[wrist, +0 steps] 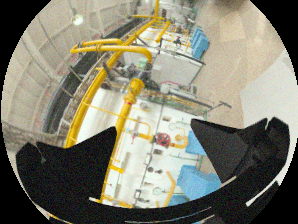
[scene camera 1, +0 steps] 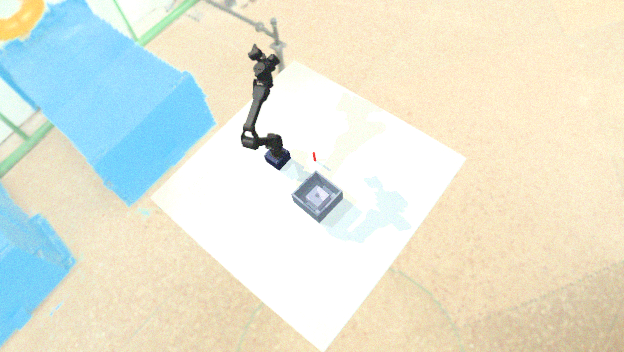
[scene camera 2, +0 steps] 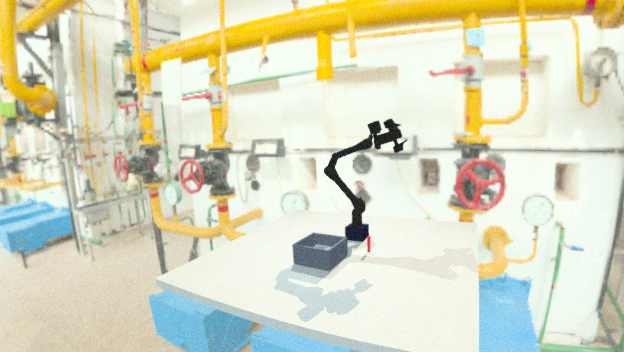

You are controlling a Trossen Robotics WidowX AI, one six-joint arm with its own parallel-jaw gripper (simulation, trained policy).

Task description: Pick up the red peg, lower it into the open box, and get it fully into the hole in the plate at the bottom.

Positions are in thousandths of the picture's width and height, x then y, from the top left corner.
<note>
In view: the gripper (wrist: 518,565) and a grey box (scene camera 1: 539,553).
The wrist view does not show the grey box: it is out of frame.
</note>
